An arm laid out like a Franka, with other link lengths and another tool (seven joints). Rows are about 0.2 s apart.
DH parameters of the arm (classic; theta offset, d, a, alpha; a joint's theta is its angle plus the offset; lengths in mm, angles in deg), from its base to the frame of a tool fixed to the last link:
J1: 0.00 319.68 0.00 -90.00
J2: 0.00 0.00 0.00 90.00
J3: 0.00 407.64 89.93 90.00
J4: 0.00 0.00 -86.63 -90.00
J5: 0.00 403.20 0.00 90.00
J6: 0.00 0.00 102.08 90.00
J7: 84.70 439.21 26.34 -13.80
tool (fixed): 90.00 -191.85 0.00 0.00
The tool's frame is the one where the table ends.
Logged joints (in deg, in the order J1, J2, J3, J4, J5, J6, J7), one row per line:
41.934 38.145 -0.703 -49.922 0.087 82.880 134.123
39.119 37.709 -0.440 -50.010 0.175 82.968 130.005
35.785 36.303 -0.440 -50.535 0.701 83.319 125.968
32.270 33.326 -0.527 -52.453 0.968 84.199 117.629
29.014 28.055 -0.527 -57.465 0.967 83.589 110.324
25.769 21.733 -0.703 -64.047 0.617 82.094 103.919
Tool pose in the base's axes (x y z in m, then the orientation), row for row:
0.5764 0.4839 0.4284 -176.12 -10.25 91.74
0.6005 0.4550 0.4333 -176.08 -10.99 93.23
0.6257 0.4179 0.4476 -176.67 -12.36 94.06
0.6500 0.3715 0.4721 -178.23 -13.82 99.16
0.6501 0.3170 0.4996 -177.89 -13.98 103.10
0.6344 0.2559 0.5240 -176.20 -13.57 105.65
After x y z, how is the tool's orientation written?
As angles about the fixed x, y, z axes (roll, pitch, yaw), in degrees.
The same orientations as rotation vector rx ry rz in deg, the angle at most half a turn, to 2 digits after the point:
-117.88 -122.26 -6.48
-115.81 -123.34 -6.97
-114.44 -123.63 -8.85
-108.67 -128.08 -11.22
-103.82 -131.36 -10.35
-100.23 -133.25 -7.58

